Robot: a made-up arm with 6 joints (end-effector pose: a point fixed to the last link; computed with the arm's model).
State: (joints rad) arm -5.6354 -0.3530 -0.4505 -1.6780 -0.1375 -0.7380
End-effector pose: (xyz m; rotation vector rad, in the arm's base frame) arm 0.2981 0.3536 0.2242 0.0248 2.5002 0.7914
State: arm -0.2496 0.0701 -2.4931 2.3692 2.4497 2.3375
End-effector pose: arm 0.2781 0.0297 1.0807 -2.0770 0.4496 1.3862
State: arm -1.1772 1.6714 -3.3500 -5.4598 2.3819 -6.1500
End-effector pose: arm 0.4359 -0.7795 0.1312 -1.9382 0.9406 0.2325
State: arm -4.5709 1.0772 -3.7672 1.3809 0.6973 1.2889
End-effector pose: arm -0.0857 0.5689 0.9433 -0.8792 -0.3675 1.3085
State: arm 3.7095 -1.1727 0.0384 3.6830 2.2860 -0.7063
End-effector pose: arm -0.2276 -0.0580 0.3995 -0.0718 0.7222 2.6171
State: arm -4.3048 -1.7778 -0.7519 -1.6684 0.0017 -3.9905
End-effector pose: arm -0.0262 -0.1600 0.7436 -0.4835 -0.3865 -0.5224
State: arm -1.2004 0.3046 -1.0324 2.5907 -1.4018 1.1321
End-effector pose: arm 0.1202 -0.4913 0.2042 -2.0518 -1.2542 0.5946
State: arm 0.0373 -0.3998 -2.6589 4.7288 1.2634 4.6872
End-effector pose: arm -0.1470 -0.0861 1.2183 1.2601 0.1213 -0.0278
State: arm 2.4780 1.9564 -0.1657 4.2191 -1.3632 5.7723
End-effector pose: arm 0.0191 -0.1583 -0.0056 -0.1109 -1.2726 1.9740
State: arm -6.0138 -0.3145 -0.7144 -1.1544 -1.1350 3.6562
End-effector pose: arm 0.4040 0.2436 0.4771 -1.1093 1.0294 0.6966
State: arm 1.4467 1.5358 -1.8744 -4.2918 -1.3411 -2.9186
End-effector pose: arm 0.1941 0.5999 -0.3012 0.9242 1.6893 0.0692
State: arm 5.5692 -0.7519 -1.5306 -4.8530 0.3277 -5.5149
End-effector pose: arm 0.1162 -0.1625 1.0401 -0.4436 0.9363 -1.3828
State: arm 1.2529 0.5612 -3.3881 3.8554 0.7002 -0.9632
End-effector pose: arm 0.1184 0.3490 1.1407 0.4951 0.1504 0.9109
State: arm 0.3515 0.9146 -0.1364 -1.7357 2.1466 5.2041
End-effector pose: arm 0.1355 -0.0999 -0.1195 -0.9254 1.3598 -2.1335
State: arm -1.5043 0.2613 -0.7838 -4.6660 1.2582 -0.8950
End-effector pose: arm 0.1196 -0.5943 0.0502 -1.1901 1.5616 -1.0800
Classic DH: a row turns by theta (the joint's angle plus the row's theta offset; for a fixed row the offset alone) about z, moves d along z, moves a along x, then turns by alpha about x. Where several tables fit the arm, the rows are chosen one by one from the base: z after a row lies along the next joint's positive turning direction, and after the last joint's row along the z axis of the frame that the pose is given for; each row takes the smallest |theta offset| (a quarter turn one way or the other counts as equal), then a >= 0, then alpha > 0; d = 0 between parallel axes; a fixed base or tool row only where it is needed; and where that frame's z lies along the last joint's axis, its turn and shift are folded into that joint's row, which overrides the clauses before.
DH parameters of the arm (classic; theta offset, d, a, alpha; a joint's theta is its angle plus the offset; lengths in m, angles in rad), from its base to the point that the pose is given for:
joint 1: 0 0.1723 0 -1.5708
joint 2: -1.3848 0 0.4105 0
joint 3: 1.3848 0 0.1175 -1.5708
joint 4: 0 0.5194 0 1.5708
joint 5: 0 0 0.0881 -1.5708
joint 6: 0 0.1125 0 0

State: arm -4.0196 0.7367 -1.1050 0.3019 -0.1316 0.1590
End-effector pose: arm -0.4562 0.5971 -0.0803 -1.6584 -2.0798 -0.1905
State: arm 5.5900 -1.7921 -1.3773 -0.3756 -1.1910 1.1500
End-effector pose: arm -0.4821 0.4659 0.6301 0.7960 -1.5716 -2.5272
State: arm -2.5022 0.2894 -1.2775 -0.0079 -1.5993 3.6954
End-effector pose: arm -0.5375 -0.4008 0.4916 0.6489 0.0367 -1.8887
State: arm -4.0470 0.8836 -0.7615 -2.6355 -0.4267 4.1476
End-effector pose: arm -0.2306 0.1944 -0.2123 2.4435 0.9074 -0.0669
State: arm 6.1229 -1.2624 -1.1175 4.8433 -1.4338 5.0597
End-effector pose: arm -0.1278 0.1447 0.7831 -1.1459 0.8523 0.7955
